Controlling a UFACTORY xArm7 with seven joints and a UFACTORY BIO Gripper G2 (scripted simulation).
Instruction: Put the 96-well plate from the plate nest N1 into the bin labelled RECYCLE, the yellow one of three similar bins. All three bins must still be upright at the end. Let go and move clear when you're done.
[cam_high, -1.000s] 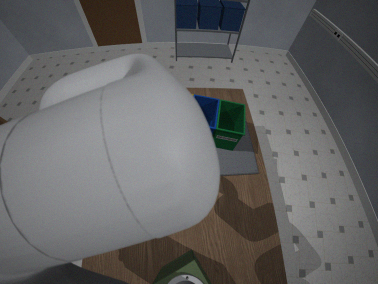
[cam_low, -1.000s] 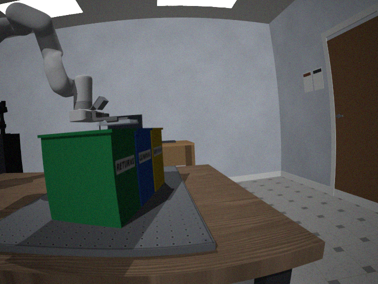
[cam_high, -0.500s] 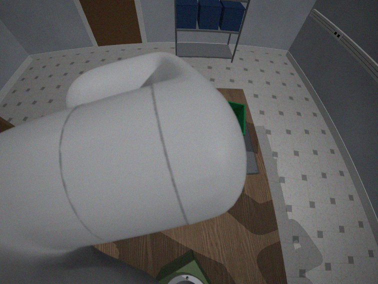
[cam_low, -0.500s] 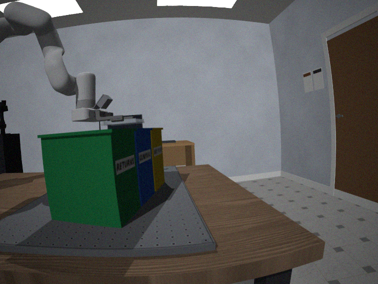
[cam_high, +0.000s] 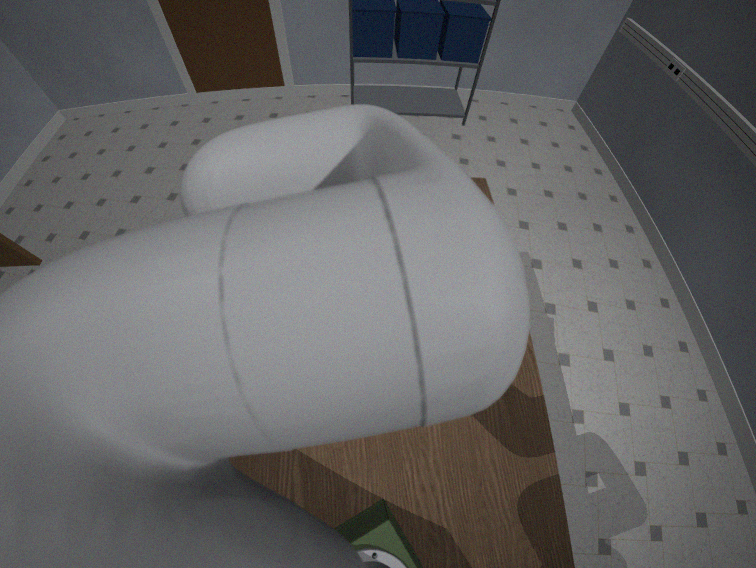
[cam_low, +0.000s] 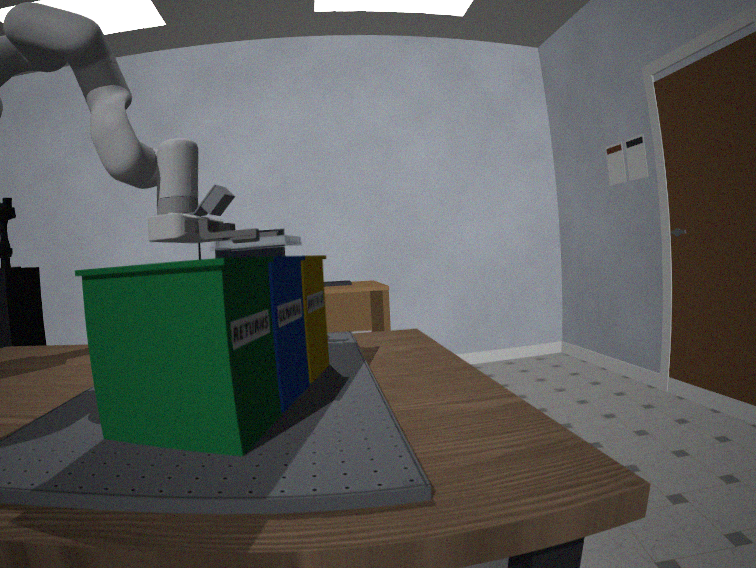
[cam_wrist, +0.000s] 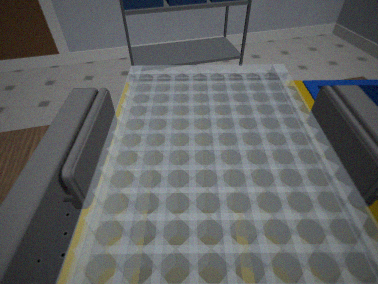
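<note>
Now: hand 130 mm above the yellow recycle bin, 10 mm to the left of it and 10 mm short of it. From my hand the other things lie so: clear 96-well plate: 10 mm below; blue bin: 140 mm to the right, 130 mm below; green returns bin: 270 mm to the right, 130 mm below, 20 mm behind.
</note>
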